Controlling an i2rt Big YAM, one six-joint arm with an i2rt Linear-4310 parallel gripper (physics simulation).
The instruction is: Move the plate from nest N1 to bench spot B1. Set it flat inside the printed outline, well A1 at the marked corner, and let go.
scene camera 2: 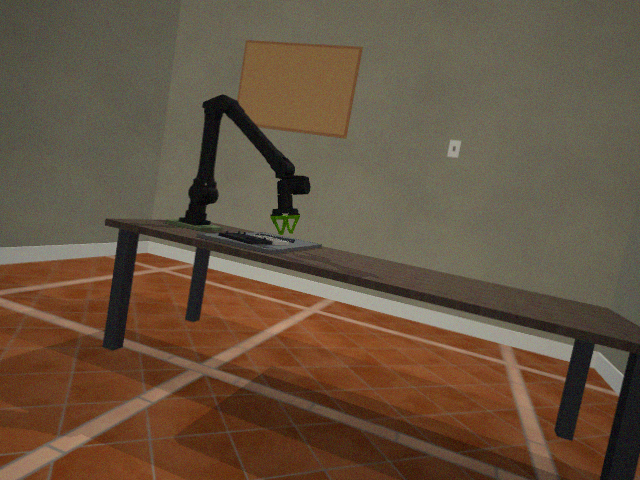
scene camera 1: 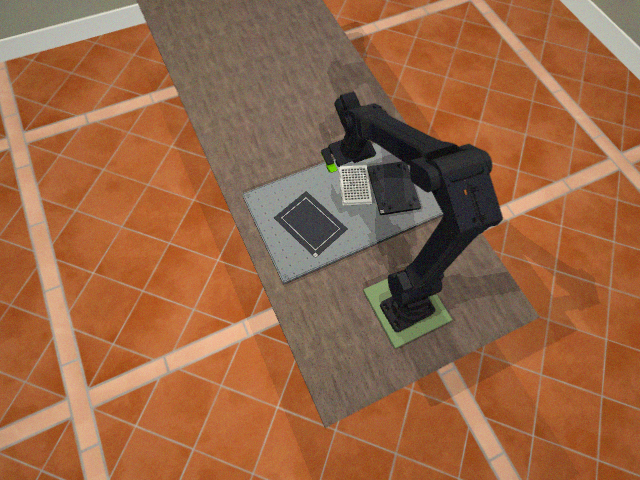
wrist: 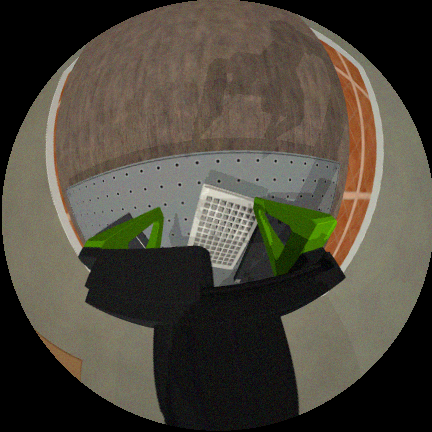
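Seen in the pictures: gripper, fingertip midpoint: [scene camera 2: 286, 234] [scene camera 1: 343, 164] [wrist: 207, 206]; arm's base, link origin: [scene camera 2: 194, 222] [scene camera 1: 406, 308].
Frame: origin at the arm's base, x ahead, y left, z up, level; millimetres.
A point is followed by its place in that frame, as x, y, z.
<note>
The white plate [scene camera 1: 355, 184] {382, -61, 11} [wrist: 225, 227] {393, -71, -1} lies on the grey perforated board, just beside the dark nest N1 [scene camera 1: 395, 191] {311, -155, 7} [scene camera 2: 242, 237] {333, -197, 8} and outside it. Whether their edges touch, I cannot tell. Well A1 cannot be made out. Bench spot B1 [scene camera 1: 310, 223] {333, 111, -2} [wrist: 137, 243] {375, 82, -2} is a dark rectangle with a thin white outline and a small white mark [scene camera 1: 315, 254] {243, 141, -2} at one corner; no plate is on it. My gripper [scene camera 2: 286, 232] {444, -52, 38} [wrist: 207, 206] {444, -52, 38} is open and empty, a little above the board. In the wrist view the plate shows between and below its green fingers. In scene camera 1 the gripper body hides one finger.
The grey perforated board [scene camera 1: 268, 248] {317, 248, -4} [wrist: 150, 175] {480, 20, -4} lies on the long wooden table [scene camera 1: 232, 77] {943, 93, -17} [scene camera 2: 439, 289] {1046, -222, -17}. The arm's base stands on a green mat [scene camera 1: 405, 339] {-66, 46, 3} near one table end. The forearm passes over nest N1 in scene camera 1.
</note>
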